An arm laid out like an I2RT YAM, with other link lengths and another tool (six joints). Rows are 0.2 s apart.
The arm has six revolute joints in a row. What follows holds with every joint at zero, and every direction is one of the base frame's. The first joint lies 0.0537 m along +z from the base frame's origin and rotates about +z. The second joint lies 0.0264 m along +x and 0.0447 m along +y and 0.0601 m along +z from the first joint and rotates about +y. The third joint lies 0.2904 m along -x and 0.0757 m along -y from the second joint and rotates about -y. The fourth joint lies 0.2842 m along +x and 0.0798 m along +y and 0.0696 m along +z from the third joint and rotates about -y. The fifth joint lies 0.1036 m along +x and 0.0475 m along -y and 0.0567 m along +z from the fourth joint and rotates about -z. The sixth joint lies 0.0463 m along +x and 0.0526 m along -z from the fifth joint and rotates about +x. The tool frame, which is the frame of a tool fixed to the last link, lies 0.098 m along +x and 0.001 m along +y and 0.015 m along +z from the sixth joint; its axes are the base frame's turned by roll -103, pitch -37.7 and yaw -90 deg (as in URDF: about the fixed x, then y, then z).
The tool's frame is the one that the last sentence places.
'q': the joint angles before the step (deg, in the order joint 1, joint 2, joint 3, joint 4, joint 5, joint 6). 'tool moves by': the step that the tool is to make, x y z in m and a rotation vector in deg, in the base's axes. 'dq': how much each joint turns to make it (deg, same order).
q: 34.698 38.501 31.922 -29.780 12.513 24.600
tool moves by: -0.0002 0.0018 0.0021 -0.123 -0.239 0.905
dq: -0.008 0.003 0.249 0.039 -0.597 -0.748
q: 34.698 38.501 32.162 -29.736 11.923 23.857
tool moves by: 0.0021 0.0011 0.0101 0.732 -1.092 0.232
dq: -0.248 -0.007 1.026 0.343 -0.382 -0.298
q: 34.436 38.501 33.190 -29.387 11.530 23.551
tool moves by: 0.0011 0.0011 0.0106 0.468 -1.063 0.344
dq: -0.068 -0.052 1.202 -0.030 -0.221 -0.417
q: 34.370 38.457 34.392 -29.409 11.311 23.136
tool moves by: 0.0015 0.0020 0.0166 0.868 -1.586 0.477
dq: -0.016 0.047 1.922 0.006 -0.319 -0.423
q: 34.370 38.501 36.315 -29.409 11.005 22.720
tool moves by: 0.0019 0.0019 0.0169 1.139 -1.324 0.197
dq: -0.047 0.377 2.158 -0.053 -0.309 0.042
